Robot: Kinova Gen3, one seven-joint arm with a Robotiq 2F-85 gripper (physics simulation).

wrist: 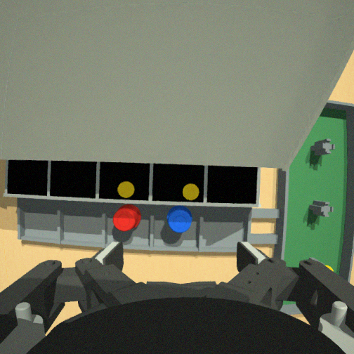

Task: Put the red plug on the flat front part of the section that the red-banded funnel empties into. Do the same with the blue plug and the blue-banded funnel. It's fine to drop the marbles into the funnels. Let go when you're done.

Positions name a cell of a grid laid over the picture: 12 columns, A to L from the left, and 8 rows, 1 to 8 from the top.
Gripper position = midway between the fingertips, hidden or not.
In view: my gripper (G6) and a grey side rail (J4).
